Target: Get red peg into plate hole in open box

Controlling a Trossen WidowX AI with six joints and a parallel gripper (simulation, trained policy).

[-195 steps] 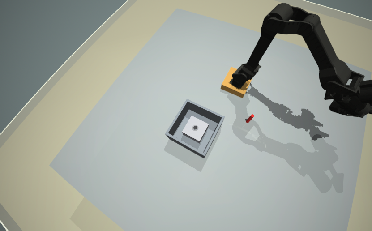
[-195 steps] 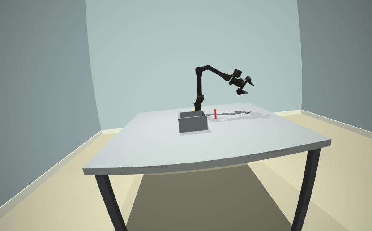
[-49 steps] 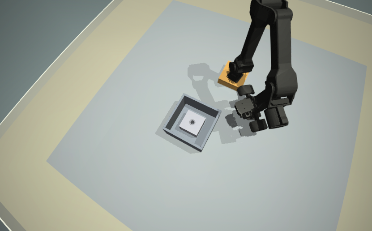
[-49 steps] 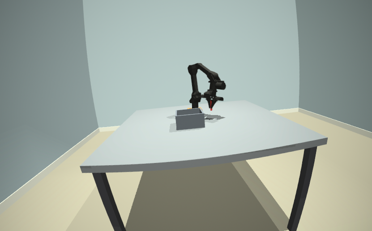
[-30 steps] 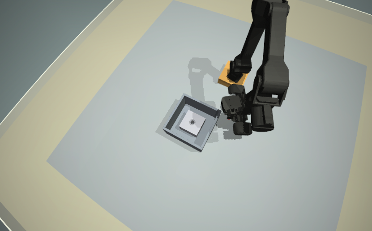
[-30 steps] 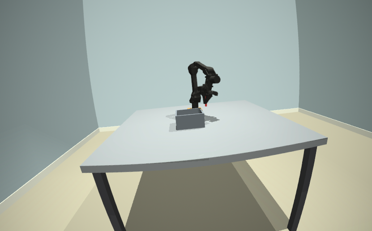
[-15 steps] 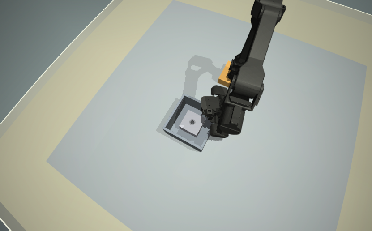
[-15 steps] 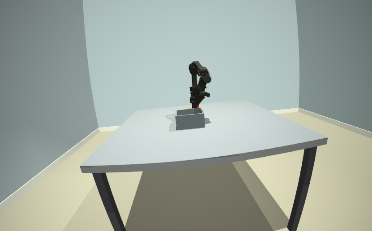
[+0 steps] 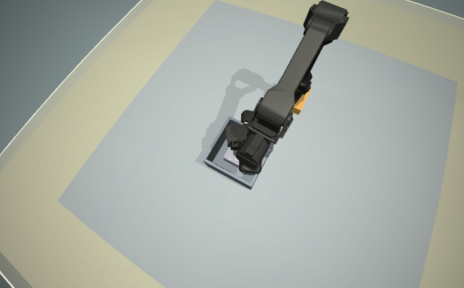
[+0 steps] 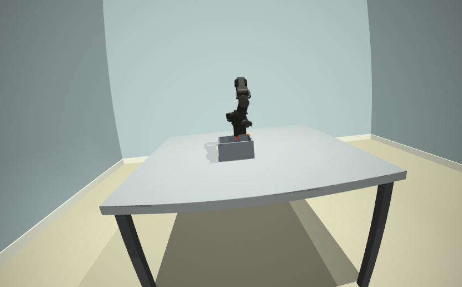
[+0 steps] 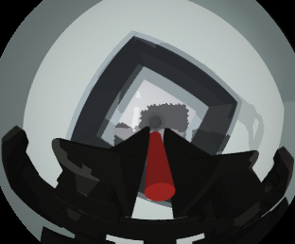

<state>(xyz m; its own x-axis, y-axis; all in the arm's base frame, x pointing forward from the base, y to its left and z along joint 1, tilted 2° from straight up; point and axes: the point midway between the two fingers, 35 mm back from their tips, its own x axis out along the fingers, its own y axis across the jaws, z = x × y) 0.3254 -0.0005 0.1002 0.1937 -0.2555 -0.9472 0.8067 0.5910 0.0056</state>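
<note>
Right now my gripper tip is 2 cm below the red peg, 1 cm to the right of it and 1 cm past it. From my gripper tip the other things lie so: grey box: 8 cm below, 1 cm to the right; plate: 6 cm below, 1 cm to the right.
</note>
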